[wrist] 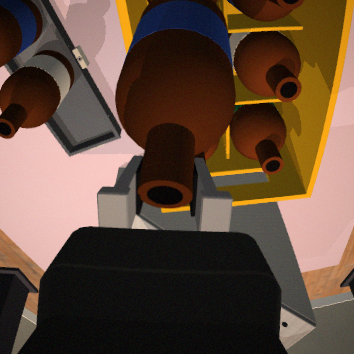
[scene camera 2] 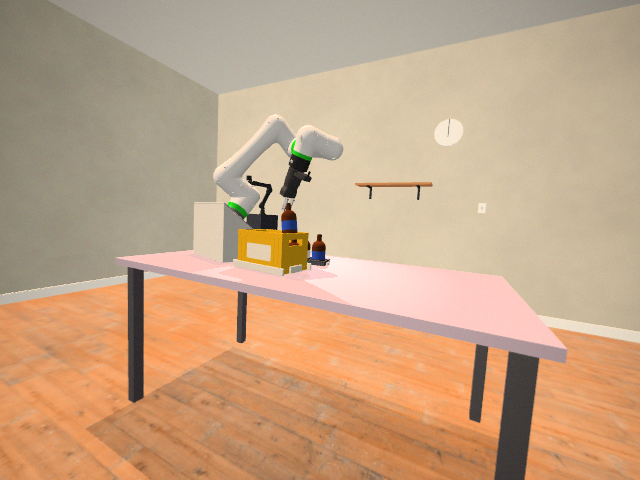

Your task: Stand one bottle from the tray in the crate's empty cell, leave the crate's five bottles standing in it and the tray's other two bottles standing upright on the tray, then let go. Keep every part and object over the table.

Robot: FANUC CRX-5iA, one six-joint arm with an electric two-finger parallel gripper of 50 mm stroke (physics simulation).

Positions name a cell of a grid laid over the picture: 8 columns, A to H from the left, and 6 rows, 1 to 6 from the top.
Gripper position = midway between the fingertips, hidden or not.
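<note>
A green-labelled bottle (wrist: F3) is in my sight, and so is a white-labelled bottle (wrist: G2). I can see my own gripper (wrist: D3) as well.
</note>
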